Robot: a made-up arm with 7 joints.
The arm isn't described. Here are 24 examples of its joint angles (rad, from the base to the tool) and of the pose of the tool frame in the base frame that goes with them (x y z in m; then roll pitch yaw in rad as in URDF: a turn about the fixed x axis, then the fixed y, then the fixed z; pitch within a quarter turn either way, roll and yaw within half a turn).
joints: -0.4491 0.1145 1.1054 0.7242 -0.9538 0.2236 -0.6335
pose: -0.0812 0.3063 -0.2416 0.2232 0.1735 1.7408
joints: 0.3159 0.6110 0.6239 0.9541 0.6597 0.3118 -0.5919
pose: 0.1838 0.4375 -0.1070 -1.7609 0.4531 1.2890
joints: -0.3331 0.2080 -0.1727 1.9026 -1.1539 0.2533 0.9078
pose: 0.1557 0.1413 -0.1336 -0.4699 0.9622 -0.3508
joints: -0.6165 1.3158 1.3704 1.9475 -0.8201 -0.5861 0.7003
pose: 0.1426 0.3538 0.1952 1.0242 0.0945 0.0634
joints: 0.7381 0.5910 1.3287 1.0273 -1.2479 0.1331 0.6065
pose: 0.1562 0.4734 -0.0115 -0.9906 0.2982 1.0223
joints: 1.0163 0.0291 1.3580 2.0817 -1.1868 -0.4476 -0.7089
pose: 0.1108 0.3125 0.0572 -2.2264 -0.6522 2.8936
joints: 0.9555 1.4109 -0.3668 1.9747 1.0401 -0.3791 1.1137
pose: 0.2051 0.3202 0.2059 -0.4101 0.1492 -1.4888
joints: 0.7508 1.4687 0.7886 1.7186 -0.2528 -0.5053 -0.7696
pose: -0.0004 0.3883 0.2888 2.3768 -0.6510 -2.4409
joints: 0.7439 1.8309 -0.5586 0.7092 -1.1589 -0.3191 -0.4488
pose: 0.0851 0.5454 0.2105 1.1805 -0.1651 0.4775
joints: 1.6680 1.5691 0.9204 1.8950 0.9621 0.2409 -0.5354
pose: -0.1850 0.3741 0.1782 2.3496 -0.4123 2.8728
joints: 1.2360 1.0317 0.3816 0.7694 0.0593 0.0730 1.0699
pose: 0.1815 0.5164 0.1577 -1.1595 -0.3705 -0.0720
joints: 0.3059 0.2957 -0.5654 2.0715 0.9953 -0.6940 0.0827
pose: 0.2563 0.0866 -0.0219 -2.5462 -1.1487 -0.1469
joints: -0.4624 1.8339 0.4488 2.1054 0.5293 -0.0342 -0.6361
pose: 0.2375 0.2943 0.1487 -0.3838 -0.4662 -0.4436
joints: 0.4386 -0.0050 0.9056 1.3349 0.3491 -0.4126 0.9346
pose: 0.2439 0.3051 -0.1225 -1.7179 -0.8013 0.1351
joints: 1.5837 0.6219 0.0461 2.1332 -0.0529 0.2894 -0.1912
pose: 0.0893 0.2546 0.2711 2.3316 -1.1800 3.0312
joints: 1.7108 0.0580 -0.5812 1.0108 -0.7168 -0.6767 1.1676
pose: 0.3178 0.0529 0.2970 0.6594 0.3645 -0.8523
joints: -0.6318 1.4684 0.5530 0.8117 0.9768 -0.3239 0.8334
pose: 0.1383 0.5643 0.0499 -1.0364 0.3109 -0.0645
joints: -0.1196 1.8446 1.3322 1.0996 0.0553 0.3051 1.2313
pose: 0.0803 0.4431 0.3459 -0.4752 0.0382 0.1726
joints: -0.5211 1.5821 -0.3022 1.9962 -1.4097 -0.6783 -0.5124
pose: 0.1597 0.2930 -0.0537 0.0803 0.6456 -1.6747
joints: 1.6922 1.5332 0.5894 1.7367 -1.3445 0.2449 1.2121
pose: -0.1302 0.3670 0.2439 -1.0467 -0.4758 1.7872
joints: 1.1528 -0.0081 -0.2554 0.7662 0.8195 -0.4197 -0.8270
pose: 0.4130 0.1186 0.0385 -2.5050 -0.0377 0.6832
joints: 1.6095 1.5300 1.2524 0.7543 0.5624 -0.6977 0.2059
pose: -0.1204 0.5710 0.1020 2.7434 -0.1152 2.9924
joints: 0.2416 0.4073 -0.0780 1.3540 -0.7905 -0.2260 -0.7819
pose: 0.2712 0.2509 -0.0928 -0.5254 -0.8081 0.1665
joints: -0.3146 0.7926 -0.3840 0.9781 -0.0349 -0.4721 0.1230
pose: 0.0998 0.3726 -0.2358 -0.9233 0.7537 -0.3657
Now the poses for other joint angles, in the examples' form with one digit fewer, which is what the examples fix.
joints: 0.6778 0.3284 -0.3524 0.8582 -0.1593 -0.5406 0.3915
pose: 0.366 0.224 -0.088 -0.838 -0.077 -0.668
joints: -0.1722 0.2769 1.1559 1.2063 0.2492 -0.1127 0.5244
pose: 0.033 0.402 -0.177 -1.581 0.064 0.677
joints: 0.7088 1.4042 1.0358 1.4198 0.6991 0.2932 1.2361
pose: 0.000 0.470 0.250 -0.462 -0.622 -0.640
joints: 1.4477 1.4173 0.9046 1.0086 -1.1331 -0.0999 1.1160
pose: -0.075 0.519 0.208 -0.872 -0.244 1.065
